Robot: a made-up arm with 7 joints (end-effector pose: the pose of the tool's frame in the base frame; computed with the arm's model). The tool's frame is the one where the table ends.
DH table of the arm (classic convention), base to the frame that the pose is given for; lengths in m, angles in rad. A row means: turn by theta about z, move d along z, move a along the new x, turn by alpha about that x. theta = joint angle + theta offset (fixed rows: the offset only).
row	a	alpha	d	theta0
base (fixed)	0.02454	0	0	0.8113
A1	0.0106	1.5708	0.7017	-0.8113
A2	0.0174	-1.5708	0.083	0
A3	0.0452	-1.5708	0.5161	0
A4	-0.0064	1.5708	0.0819	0
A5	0.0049	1.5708	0.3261	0
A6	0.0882	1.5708	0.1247	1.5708
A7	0.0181	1.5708	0.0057	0
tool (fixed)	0	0	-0.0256	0
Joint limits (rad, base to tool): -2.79..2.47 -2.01..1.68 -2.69..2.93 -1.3..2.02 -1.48..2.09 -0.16..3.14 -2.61..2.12
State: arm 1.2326 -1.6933 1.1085 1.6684 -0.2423 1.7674 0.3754
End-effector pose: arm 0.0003 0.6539 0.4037 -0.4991 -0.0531 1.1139
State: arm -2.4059 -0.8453 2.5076 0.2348 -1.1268 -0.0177 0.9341
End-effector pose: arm -0.5771 -0.4047 1.3173 -0.0988 0.2835 -2.4399
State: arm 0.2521 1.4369 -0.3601 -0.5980 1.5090 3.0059 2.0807
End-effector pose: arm -0.7388 -0.1966 0.8430 -0.9418 0.6002 -2.6807
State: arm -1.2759 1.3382 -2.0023 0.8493 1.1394 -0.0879 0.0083
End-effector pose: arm -0.6811 0.5375 0.7246 0.0689 0.9339 2.5248
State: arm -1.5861 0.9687 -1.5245 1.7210 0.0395 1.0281 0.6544
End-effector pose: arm -0.4892 0.4708 0.9671 -0.3753 -0.2453 2.1256
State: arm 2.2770 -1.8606 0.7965 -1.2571 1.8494 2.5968 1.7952
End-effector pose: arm -0.3628 0.6905 0.6580 -0.8048 -2.9315 0.6272
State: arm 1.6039 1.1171 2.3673 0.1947 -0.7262 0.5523 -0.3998
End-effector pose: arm 0.1402 -0.8253 1.1375 2.6470 -1.6609 -0.1448
